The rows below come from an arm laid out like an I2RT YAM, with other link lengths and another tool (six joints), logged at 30 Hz.
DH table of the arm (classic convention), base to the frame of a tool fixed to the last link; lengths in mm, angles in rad. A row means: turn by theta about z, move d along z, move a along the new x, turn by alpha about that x. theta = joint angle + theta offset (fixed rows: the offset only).
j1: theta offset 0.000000, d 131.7, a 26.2, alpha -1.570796
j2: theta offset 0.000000, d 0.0, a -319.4, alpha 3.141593
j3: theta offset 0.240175, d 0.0, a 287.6, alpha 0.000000
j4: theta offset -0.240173, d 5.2, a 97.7, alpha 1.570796
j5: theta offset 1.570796, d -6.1, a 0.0, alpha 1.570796
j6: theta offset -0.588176, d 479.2, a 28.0, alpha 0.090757
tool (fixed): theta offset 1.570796, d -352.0, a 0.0, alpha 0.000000
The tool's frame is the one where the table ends.
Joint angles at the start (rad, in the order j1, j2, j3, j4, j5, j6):
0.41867, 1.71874, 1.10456, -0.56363, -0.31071, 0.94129
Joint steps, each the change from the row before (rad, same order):
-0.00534, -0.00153, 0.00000, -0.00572, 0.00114, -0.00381
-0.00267, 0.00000, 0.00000, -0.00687, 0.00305, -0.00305
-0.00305, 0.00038, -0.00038, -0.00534, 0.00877, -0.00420
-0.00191, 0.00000, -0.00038, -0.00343, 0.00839, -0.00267
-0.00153, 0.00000, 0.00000, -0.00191, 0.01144, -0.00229
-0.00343, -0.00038, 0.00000, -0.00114, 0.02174, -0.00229
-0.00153, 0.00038, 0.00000, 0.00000, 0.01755, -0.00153
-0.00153, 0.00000, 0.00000, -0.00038, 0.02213, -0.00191
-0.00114, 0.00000, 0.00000, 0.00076, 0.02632, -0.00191
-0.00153, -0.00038, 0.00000, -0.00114, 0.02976, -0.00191
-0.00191, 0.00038, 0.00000, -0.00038, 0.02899, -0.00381
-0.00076, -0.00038, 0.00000, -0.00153, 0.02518, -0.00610
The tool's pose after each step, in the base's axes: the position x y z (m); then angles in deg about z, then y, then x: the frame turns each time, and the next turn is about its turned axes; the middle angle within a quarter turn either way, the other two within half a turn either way. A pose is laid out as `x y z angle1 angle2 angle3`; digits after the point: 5 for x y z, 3 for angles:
0.35395 0.17635 0.12220 -178.302 19.786 155.204
0.35331 0.17437 0.12175 -178.246 19.554 155.560
0.35328 0.17167 0.12099 -178.175 19.499 156.213
0.35337 0.16961 0.12051 -178.136 19.521 156.776
0.35396 0.16753 0.12018 -178.117 19.692 157.453
0.35560 0.16364 0.11988 -178.237 20.121 158.653
0.35687 0.16101 0.11947 -178.274 20.470 159.616
0.35830 0.15779 0.11917 -178.289 20.913 160.833
0.36010 0.15429 0.11896 -178.285 21.493 162.254
0.36171 0.15006 0.11886 -178.275 22.053 163.902
0.36349 0.14576 0.11863 -178.154 22.619 165.551
0.36472 0.14215 0.11873 -177.807 23.111 167.056

